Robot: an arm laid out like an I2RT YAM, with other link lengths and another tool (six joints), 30 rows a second.
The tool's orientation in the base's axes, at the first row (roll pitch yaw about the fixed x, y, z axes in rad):
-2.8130 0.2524 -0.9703
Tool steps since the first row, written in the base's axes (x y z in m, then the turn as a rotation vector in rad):
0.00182 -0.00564 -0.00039 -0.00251 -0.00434 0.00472
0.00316 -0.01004 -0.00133 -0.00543 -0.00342 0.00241
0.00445 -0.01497 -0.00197 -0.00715 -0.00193 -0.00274
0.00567 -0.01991 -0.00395 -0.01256 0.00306 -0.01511
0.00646 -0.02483 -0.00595 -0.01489 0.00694 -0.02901
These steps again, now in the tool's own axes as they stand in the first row. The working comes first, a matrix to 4 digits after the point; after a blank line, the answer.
The tool's axes in the first row as the columns of a matrix, in the base's axes (used below as rounded here):
0.5471 -0.8265 0.1327
-0.7989 -0.4683 0.3774
-0.2497 -0.3125 -0.9165

0.00560 0.00126 -0.00153 0.00092 0.00263 -0.00630
0.01008 0.00251 -0.00215 -0.00084 0.00534 -0.00422
0.01489 0.00395 -0.00325 -0.00169 0.00767 0.00083
0.01999 0.00587 -0.00314 -0.00554 0.01367 0.01334
0.02486 0.00815 -0.00306 -0.00645 0.01812 0.02723

